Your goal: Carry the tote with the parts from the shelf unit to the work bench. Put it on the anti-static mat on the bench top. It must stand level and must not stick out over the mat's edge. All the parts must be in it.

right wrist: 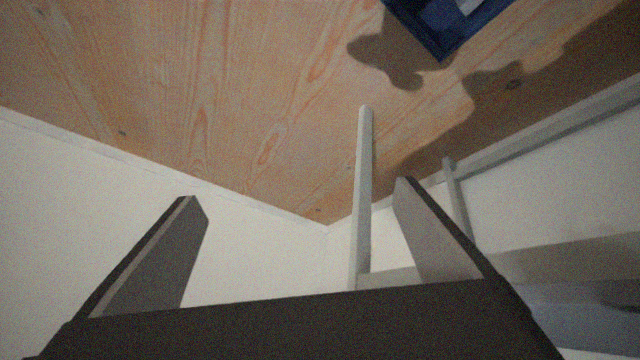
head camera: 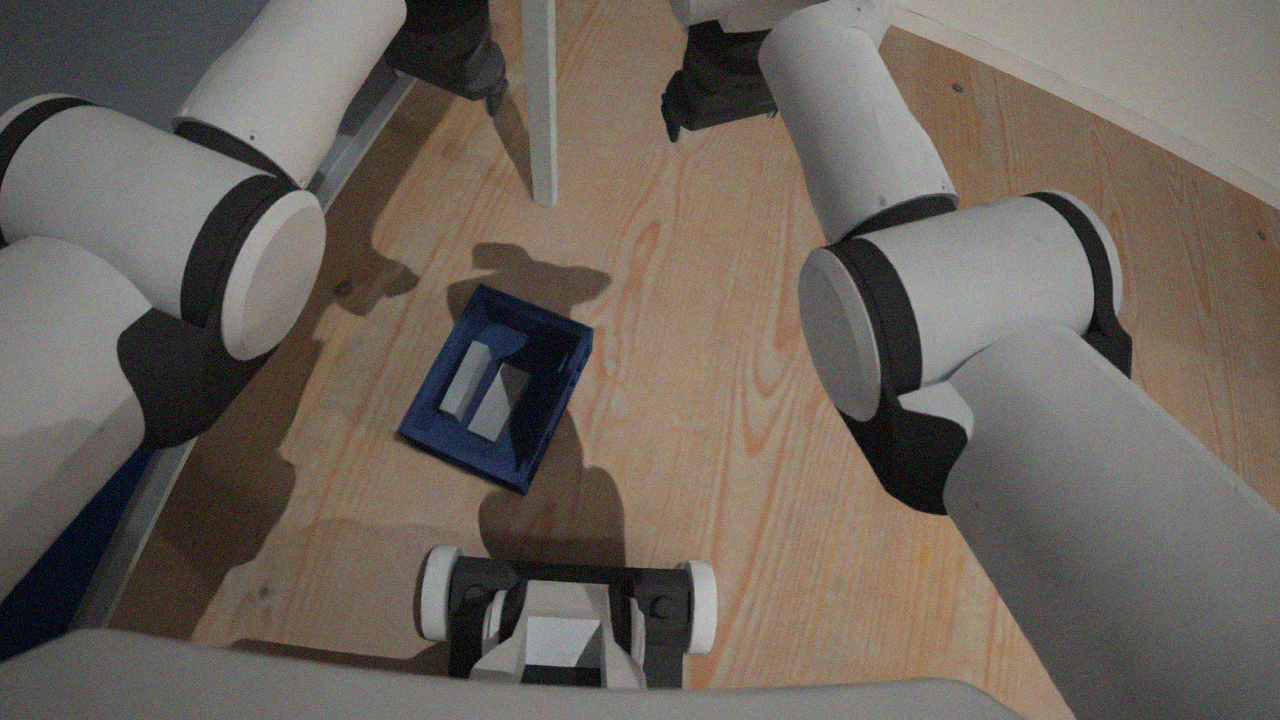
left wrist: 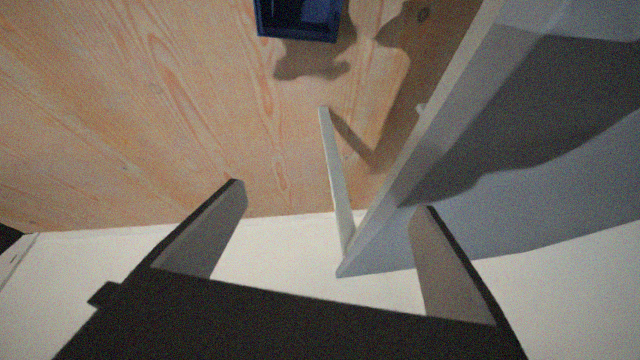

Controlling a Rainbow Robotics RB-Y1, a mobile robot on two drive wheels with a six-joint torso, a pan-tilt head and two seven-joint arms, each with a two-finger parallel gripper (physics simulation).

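Frame: origin at the robot's base, x ahead, y right, z down, level; millimetres.
Seen in the pictures: left gripper, fingertip midpoint: (head camera: 447, 88) (left wrist: 327, 203); right gripper, fingertip midpoint: (right wrist: 299, 199) (head camera: 720, 121).
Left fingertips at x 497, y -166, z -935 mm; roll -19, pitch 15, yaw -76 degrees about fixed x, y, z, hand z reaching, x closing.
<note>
A point is followed by its place in that frame.
The blue tote (head camera: 460, 458) @(x 280, y -253, z -148 mm) (left wrist: 300, 35) @(x 651, y -143, z -133 mm) (right wrist: 440, 47) @(x 668, y -246, z -131 mm) stands upright on the wooden floor, near the robot's base. Two grey block-shaped parts, one (head camera: 465, 380) @(x 477, y -279, z -92 mm) at the left and one (head camera: 498, 402) @(x 440, y -200, z -59 mm) beside it, lie in it. The bench top (head camera: 89, 62) @(x 565, y -668, z -915 mm) (left wrist: 575, 115) @(x 491, y -315, z -915 mm) is grey; part of the blue mat (head camera: 62, 582) @(x -20, y -407, z -917 mm) shows at the lower left of the head view. My left gripper (head camera: 450, 89) @(x 497, y -166, z -935 mm) (left wrist: 327, 203) @(x 497, y -166, z -935 mm) is open and empty, near the bench's edge. My right gripper (head camera: 723, 125) @(x 490, y 126, z -928 mm) (right wrist: 299, 199) @(x 490, y 126, z -928 mm) is open and empty, well beyond the tote. The shelf unit does not show.
A pale bench leg (head camera: 543, 116) @(x 1060, y -152, z -356 mm) (left wrist: 336, 175) @(x 1063, y -161, z -522 mm) (right wrist: 363, 175) @(x 1060, y -150, z -449 mm) stands on the floor beyond the tote, between the grippers in the head view. The robot's wheeled base (head camera: 568, 617) is just below the tote there. A white wall (head camera: 1163, 80) @(x 1972, y 2326, z -274 mm) (right wrist: 75, 200) @(x 2189, y 1546, z -481 mm) bounds the floor.
</note>
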